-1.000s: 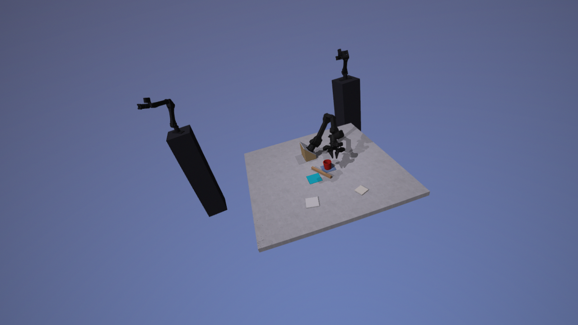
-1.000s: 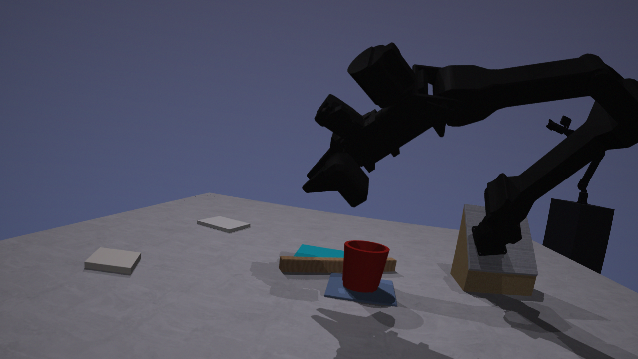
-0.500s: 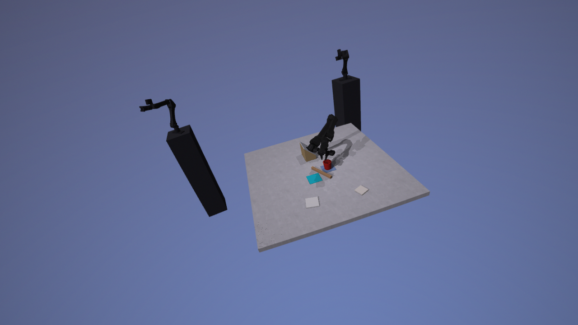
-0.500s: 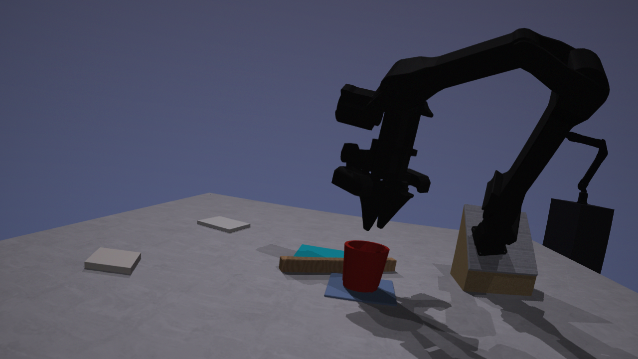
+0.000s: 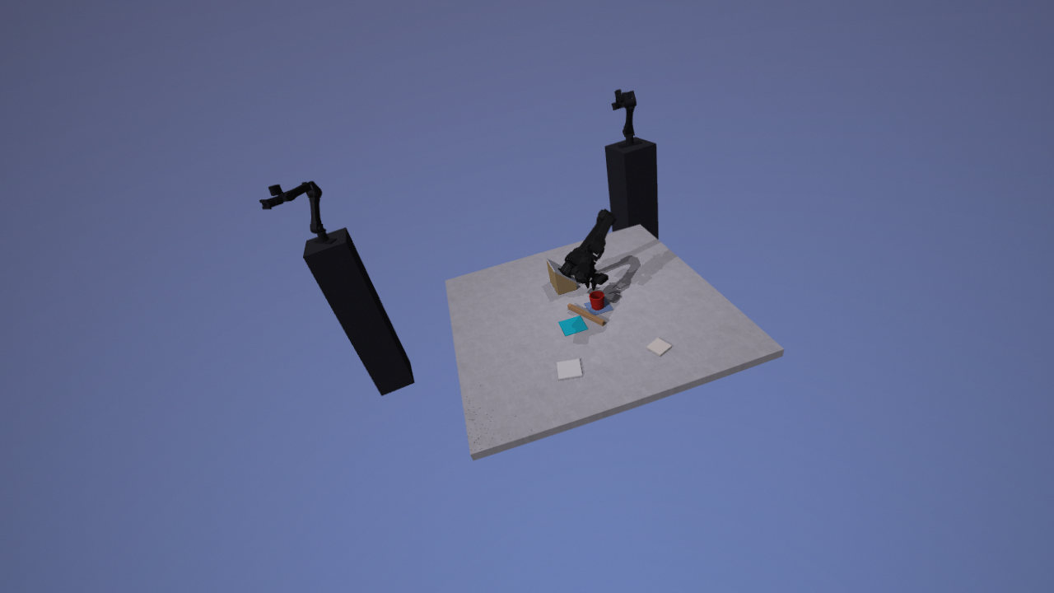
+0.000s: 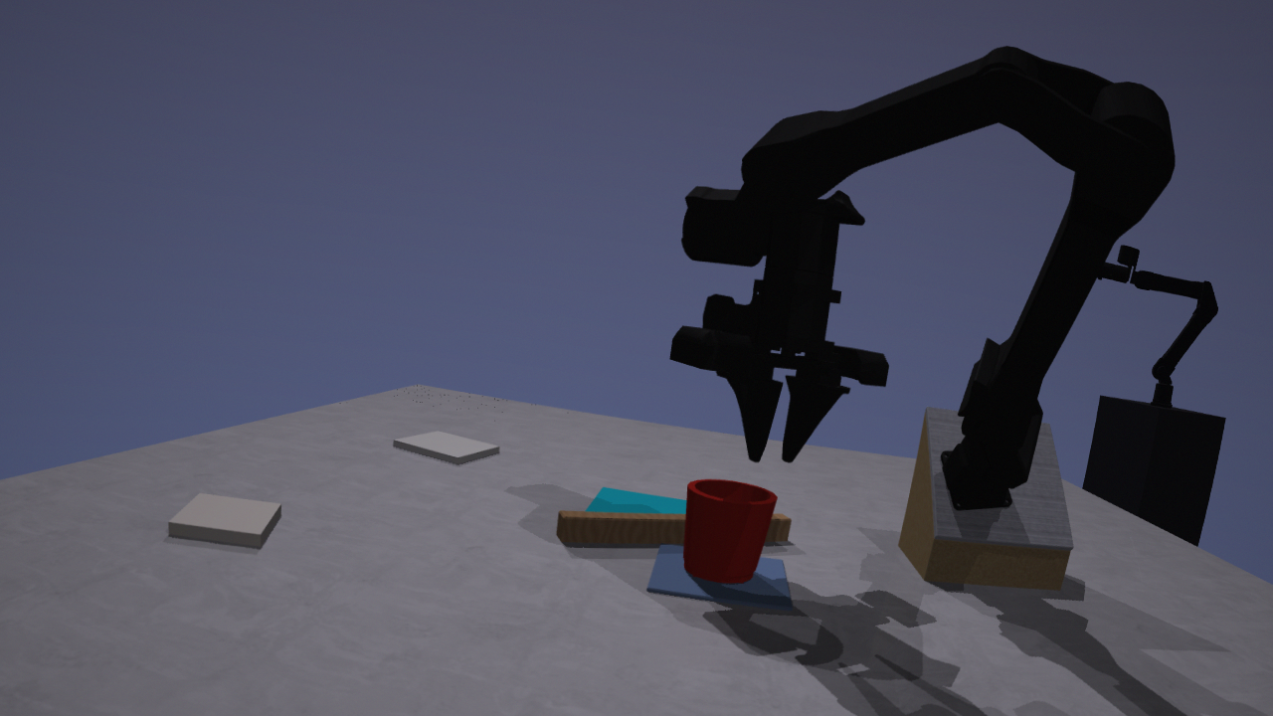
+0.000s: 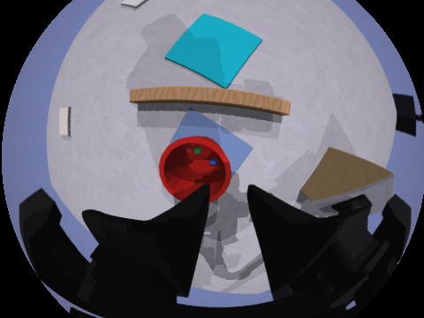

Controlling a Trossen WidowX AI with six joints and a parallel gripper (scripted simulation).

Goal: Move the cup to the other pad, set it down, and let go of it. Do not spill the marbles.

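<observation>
My gripper tip is now 3 cm short of the red cup, 1 cm to the right of it and 6 cm above it. Also, from my gripper tip: wooden bar: 6 cm ahead, 7 cm to the right, 10 cm below; then dull blue pad: 3 cm ahead, 2 cm to the left, 11 cm below; then teal pad: 9 cm ahead, 16 cm to the right, 11 cm below.
</observation>
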